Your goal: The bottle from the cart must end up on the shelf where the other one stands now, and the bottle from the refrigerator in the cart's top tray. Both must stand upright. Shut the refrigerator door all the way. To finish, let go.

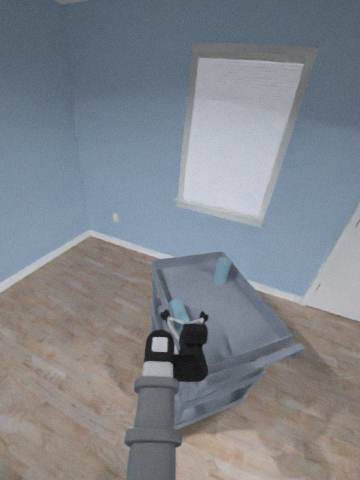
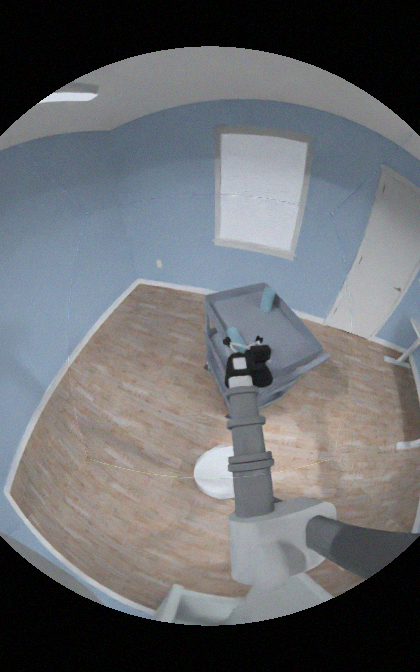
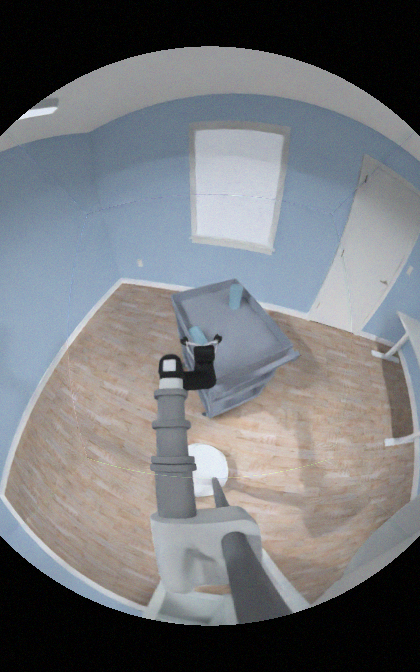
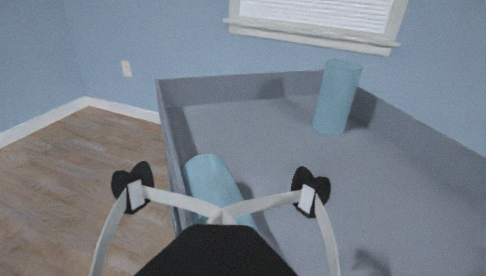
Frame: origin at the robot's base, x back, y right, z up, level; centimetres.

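Where they show: gripper, fingertip midpoint: (image 1: pixel 184 313) (image 4: pixel 223 180).
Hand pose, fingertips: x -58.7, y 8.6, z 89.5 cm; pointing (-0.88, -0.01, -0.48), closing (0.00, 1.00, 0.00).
Observation:
Each offset is from my fingertips to the top centre of the thing. "*": to the spot under its first point.
The cart {* dx -7.5, dy +33.0, dz -12.8 cm} (image 1: pixel 250 320) (image 2: pixel 290 340) (image 3: pixel 255 345) (image 4: pixel 400 190) is grey-blue, with a walled top tray. One light-blue bottle {dx -33.6, dy +22.7, dz +1.5 cm} (image 1: pixel 222 272) (image 2: pixel 267 300) (image 3: pixel 235 297) (image 4: pixel 337 97) stands upright in the tray's far corner. A second light-blue bottle {dx -5.2, dy -0.8, dz -5.8 cm} (image 1: pixel 178 307) (image 2: pixel 233 333) (image 3: pixel 196 332) (image 4: pixel 209 175) lies on its side along the tray's left wall, its near end hidden behind the gripper. My gripper (image 1: pixel 185 319) (image 2: pixel 243 342) (image 3: pixel 202 341) (image 4: pixel 223 180) is open, above this lying bottle, with nothing between its fingertips. The refrigerator and its shelf do not show.
A wall with a window (image 1: pixel 240 135) (image 2: pixel 262 192) (image 3: pixel 237 185) is behind the cart. A white door (image 2: pixel 380 260) (image 3: pixel 365 250) is at the right. White furniture legs (image 2: pixel 402 356) (image 3: pixel 386 354) stand near the right edge. A white round object (image 2: pixel 212 472) (image 3: pixel 212 465) is below my arm.

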